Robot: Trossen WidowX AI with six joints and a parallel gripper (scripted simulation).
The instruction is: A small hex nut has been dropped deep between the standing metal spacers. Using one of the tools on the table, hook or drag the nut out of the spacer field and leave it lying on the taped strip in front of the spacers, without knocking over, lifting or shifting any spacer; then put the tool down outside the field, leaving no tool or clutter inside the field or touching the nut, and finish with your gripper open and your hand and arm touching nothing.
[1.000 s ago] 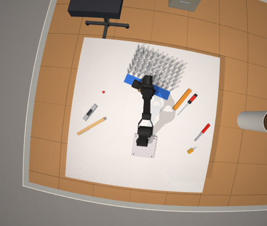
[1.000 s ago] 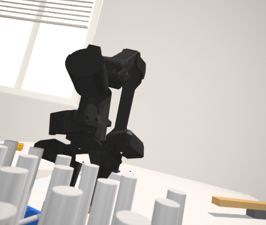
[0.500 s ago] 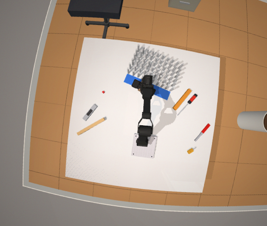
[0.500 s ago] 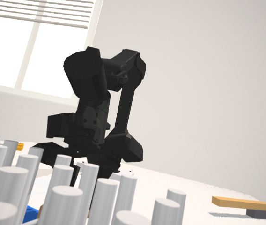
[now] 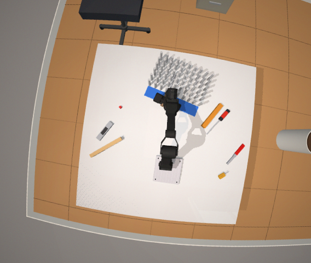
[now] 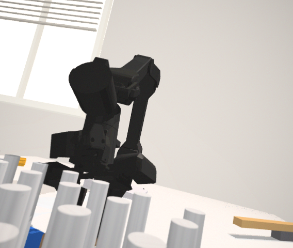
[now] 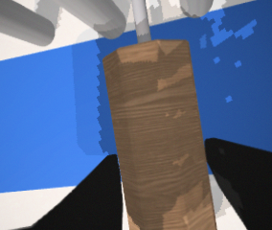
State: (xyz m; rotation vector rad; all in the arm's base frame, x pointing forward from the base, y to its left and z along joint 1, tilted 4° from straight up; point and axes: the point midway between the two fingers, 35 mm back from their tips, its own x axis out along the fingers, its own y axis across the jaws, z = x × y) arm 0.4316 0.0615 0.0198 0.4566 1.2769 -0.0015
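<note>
The blue taped strip is 5 cm to the right of my gripper tip, 2 cm below it and 1 cm ahead of it. Also, from my gripper tip: orange bar: 36 cm to the right, 5 cm behind, 1 cm below; red cube: 31 cm to the left, 9 cm behind, 1 cm below; hex nut: 19 cm ahead, 5 cm to the right, 2 cm below.
</note>
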